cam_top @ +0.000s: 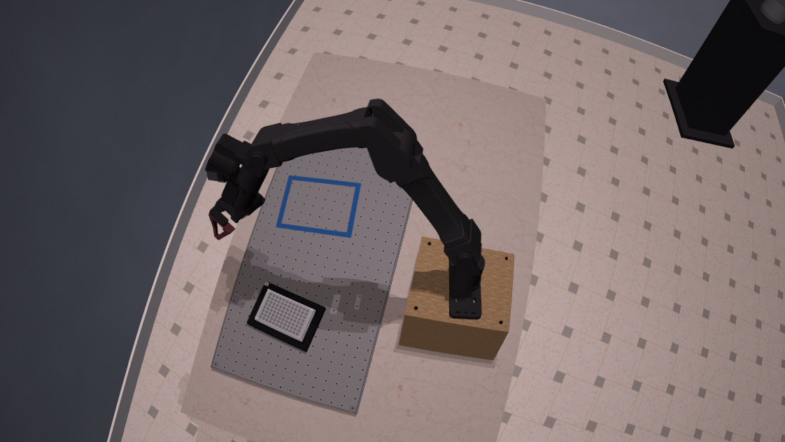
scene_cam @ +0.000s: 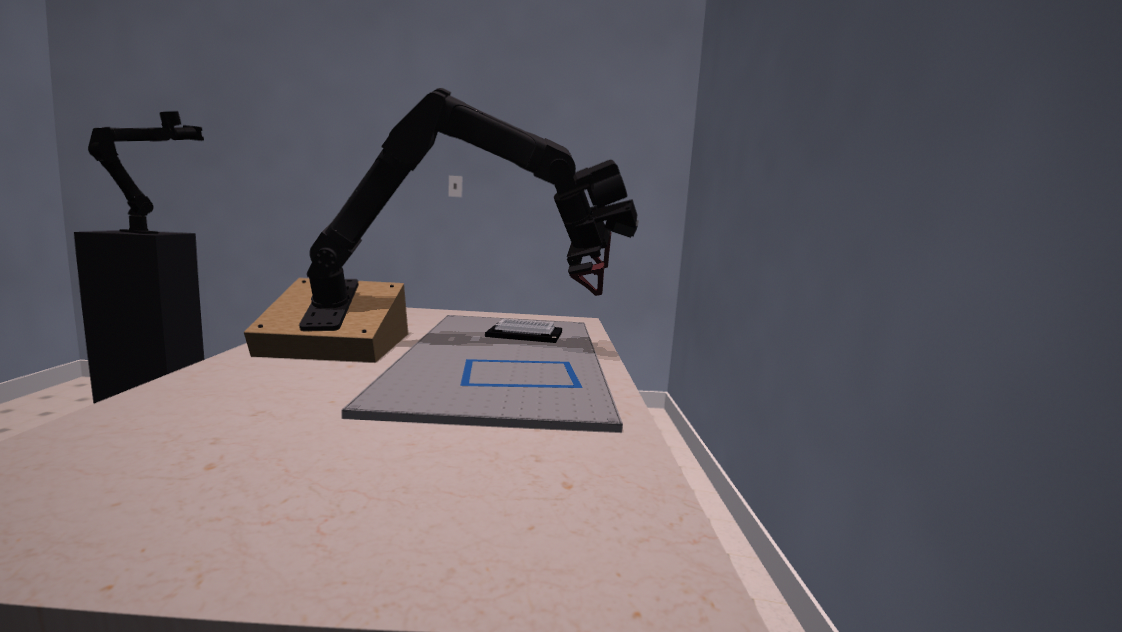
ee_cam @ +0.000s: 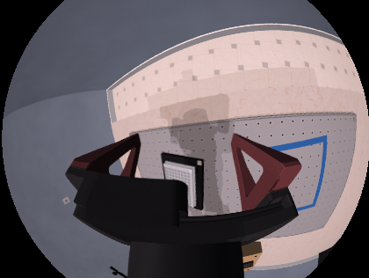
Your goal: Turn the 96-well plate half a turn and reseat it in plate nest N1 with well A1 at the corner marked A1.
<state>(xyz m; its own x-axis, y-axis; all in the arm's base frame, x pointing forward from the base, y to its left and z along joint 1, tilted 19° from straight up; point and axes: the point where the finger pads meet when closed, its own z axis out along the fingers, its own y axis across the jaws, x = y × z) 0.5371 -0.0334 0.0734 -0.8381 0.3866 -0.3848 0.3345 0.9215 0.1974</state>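
Now: the 96-well plate 150 mm to the left of my hand, 140 mm below it and 130 mm behind it. The rest, counted from my hand: black plate nest N1: 150 mm to the left, 150 mm below, 130 mm behind; A1 label: 150 mm below, 80 mm to the left, 70 mm behind.
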